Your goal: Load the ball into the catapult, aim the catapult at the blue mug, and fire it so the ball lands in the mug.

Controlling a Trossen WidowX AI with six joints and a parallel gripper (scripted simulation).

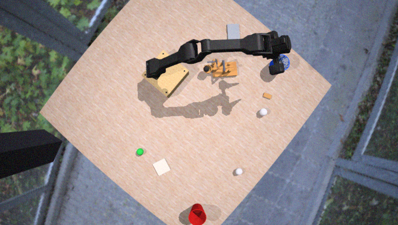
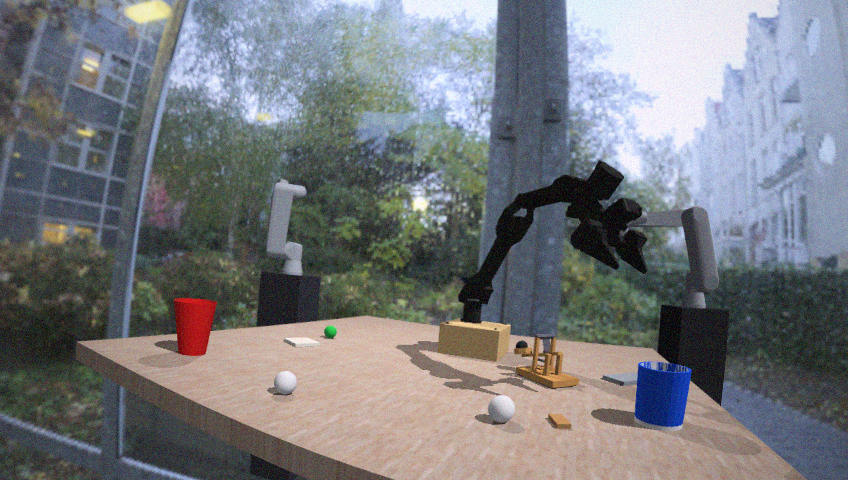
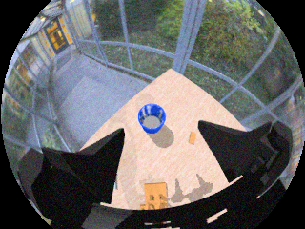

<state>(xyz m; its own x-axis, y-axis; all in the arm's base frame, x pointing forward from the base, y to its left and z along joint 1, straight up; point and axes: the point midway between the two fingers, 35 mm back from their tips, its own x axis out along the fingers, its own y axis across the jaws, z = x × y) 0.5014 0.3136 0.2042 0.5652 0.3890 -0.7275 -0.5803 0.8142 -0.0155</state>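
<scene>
Right now the black ball is 29 cm behind my gripper tip, 21 cm below it and 18 cm to the right of it. From my gripper tip the other things lie so: small orange block: 26 cm below, 13 cm to the right, 10 cm ahead; then grey block: 26 cm below, 25 cm behind, 10 cm to the left; then blue mug: 24 cm below, 6 cm ahead, 5 cm to the left.
</scene>
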